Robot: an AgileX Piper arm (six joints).
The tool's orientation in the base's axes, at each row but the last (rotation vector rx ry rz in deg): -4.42 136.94 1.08; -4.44 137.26 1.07; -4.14 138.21 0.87; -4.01 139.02 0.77; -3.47 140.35 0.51; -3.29 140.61 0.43; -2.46 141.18 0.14; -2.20 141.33 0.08; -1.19 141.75 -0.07; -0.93 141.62 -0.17; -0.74 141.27 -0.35; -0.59 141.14 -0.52
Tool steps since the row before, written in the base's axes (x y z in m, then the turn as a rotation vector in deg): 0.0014 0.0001 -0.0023 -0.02 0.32 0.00; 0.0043 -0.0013 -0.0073 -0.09 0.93 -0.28; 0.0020 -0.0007 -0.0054 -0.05 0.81 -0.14; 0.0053 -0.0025 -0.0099 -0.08 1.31 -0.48; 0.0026 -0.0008 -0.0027 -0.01 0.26 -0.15; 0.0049 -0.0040 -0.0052 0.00 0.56 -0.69; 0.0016 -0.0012 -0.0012 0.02 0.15 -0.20; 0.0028 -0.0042 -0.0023 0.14 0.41 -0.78; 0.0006 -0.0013 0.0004 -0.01 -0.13 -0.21; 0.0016 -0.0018 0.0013 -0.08 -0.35 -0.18; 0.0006 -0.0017 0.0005 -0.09 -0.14 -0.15; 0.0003 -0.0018 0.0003 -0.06 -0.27 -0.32
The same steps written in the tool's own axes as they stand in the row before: 0.0005 0.0000 0.0026 0.00 0.32 0.00; 0.0019 -0.0015 0.0082 0.21 0.94 0.18; 0.0021 -0.0008 0.0053 0.09 0.81 0.10; 0.0026 -0.0027 0.0109 0.31 1.32 0.35; -0.0002 -0.0009 0.0037 0.09 0.26 0.11; -0.0003 -0.0042 0.0070 0.42 0.57 0.54; -0.0005 -0.0012 0.0019 0.11 0.15 0.17; -0.0006 -0.0043 0.0035 0.37 0.41 0.70; -0.0007 -0.0013 0.0001 0.14 -0.13 0.16; -0.0020 -0.0018 0.0000 0.18 -0.35 0.09; -0.0008 -0.0017 0.0000 0.17 -0.14 0.06; -0.0004 -0.0018 0.0000 0.25 -0.27 0.21
